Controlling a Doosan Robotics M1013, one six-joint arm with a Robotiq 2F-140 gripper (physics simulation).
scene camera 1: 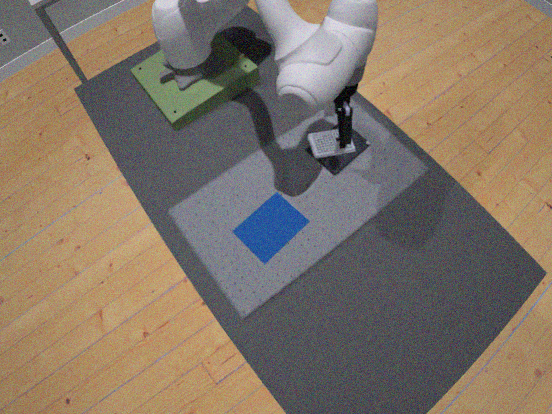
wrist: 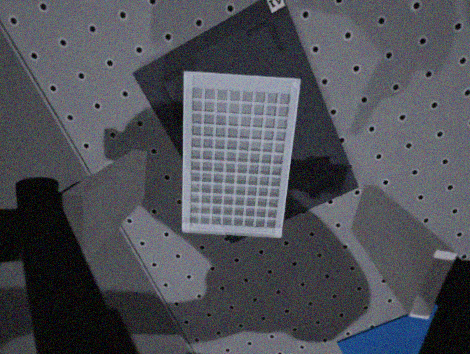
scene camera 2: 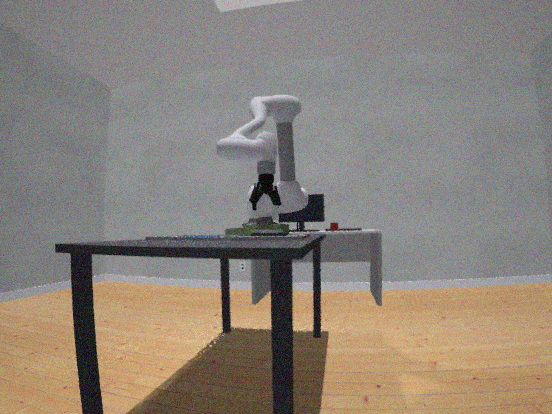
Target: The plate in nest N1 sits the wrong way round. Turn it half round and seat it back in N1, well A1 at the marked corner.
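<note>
The white plate (scene camera 1: pixel 330 143) (wrist: pixel 235 155) lies skewed across the dark nest (scene camera 1: pixel 335 166) (wrist: pixel 320 145), turned out of line with its sides. In the wrist view, its lower end reaches past the nest's edge. The nest's A1 label (wrist: pixel 275 5) shows at the top of the wrist view; the plate's own A1 mark cannot be made out. My gripper (scene camera 1: pixel 345 144) (scene camera 2: pixel 266 205) (wrist: pixel 251 191) is open and empty above the plate, its fingers spread wide on either side, apart from it. In scene camera 1, one finger hides part of the plate.
A blue rectangle (scene camera 1: pixel 271 227) (wrist: pixel 395 335) lies on the pale perforated board (scene camera 1: pixel 215 215) (wrist: pixel 80 55) under the nest. The arm's green base block (scene camera 1: pixel 165 95) (scene camera 2: pixel 240 231) stands at the table's far end. A desk with a monitor (scene camera 2: pixel 316 207) and a red object (scene camera 2: pixel 334 226) is behind.
</note>
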